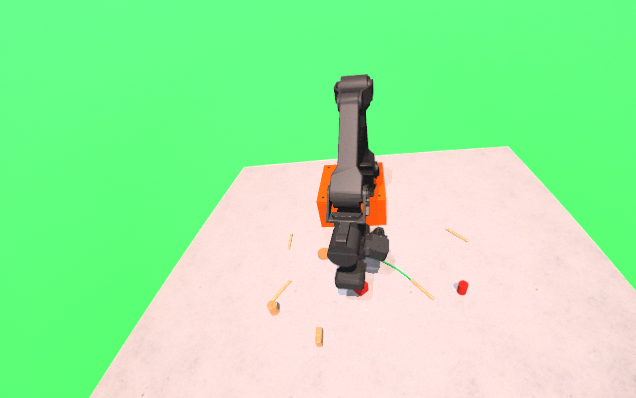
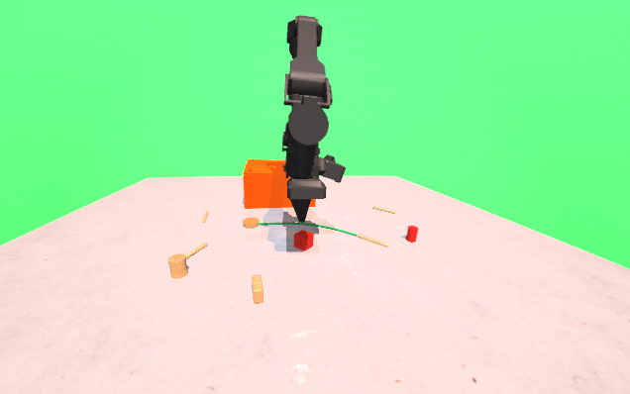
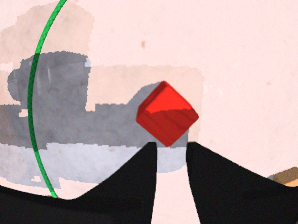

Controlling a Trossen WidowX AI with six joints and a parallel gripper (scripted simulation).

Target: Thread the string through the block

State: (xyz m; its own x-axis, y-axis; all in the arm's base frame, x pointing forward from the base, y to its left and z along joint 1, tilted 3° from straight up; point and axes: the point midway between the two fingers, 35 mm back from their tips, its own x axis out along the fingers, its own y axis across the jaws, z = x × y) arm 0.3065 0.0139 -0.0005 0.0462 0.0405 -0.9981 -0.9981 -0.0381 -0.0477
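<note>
My gripper tip is now 1 cm to the right of the red cube and 4 cm above it. Also, from my gripper tip: thin wooden stick: 3 cm behind, 15 cm to the left, 6 cm below; small wooden block: 15 cm ahead, 7 cm to the right, 5 cm below; round wooden button: 11 cm behind, 12 cm to the right, 5 cm below.
</note>
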